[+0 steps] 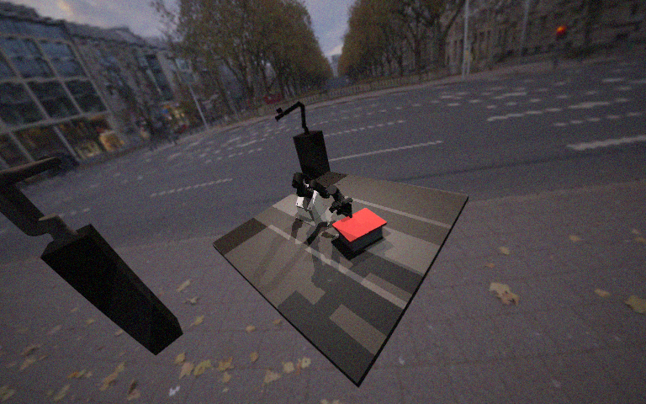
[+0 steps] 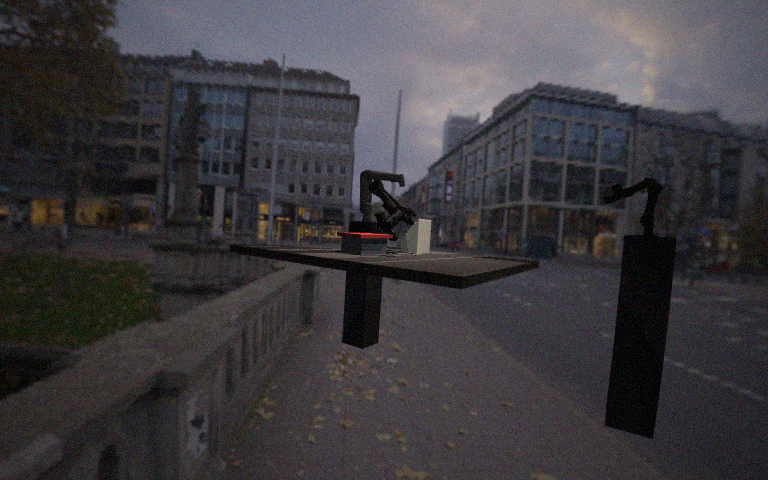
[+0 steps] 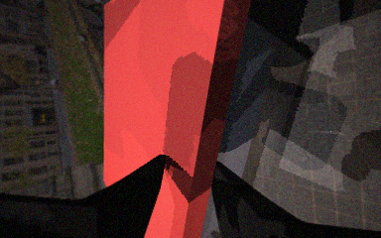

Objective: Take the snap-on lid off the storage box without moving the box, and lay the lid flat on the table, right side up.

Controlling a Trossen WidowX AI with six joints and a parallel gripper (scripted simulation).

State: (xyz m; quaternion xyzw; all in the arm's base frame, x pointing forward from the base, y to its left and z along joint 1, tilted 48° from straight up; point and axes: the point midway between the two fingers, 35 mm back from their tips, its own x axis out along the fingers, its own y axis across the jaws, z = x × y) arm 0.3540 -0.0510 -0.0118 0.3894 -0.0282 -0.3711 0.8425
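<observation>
Now: gripper tip 7 cm short of the red lid and 2 cm to the left of it. Also, from my gripper tip: grey storage box: 7 cm ahead, 2 cm to the right, 5 cm below.
</observation>
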